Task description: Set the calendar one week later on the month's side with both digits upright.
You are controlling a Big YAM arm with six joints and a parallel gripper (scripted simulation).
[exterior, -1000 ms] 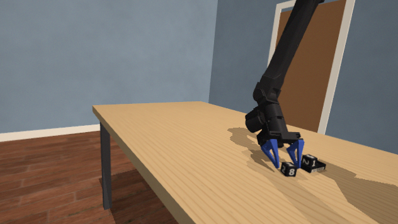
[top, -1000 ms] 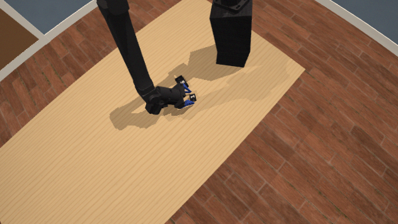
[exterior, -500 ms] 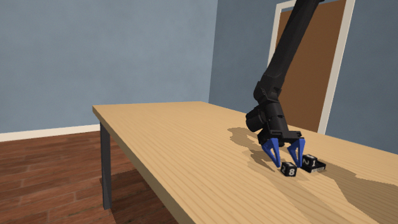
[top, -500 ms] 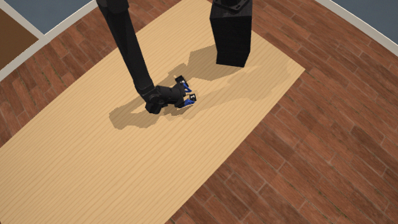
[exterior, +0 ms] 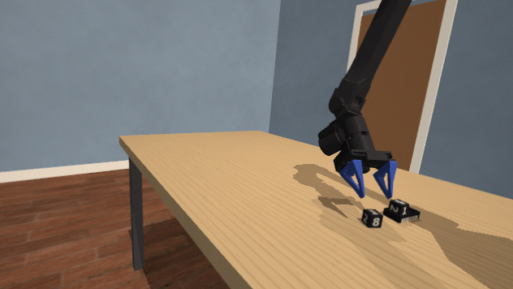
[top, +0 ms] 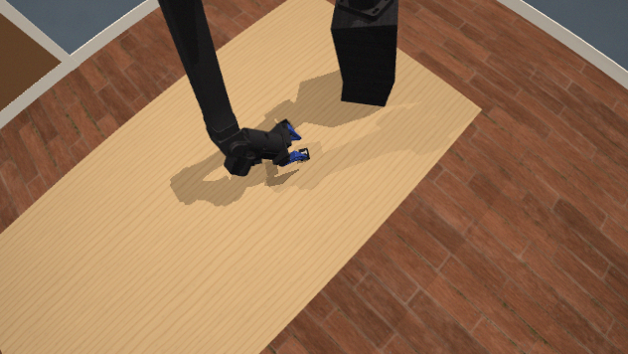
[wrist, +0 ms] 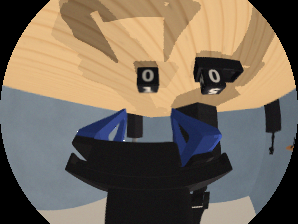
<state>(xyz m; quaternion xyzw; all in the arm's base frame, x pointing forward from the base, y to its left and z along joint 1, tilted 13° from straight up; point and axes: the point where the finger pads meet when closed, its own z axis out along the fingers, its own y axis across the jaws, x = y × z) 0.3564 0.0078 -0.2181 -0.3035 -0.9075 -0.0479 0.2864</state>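
Now: hand 50 mm above the black date cube. From my hand the other things lie so: black tray (100 mm to the right, 60 mm below, 30 mm behind); then black cube (80 mm to the right, 40 mm below, 30 mm behind).
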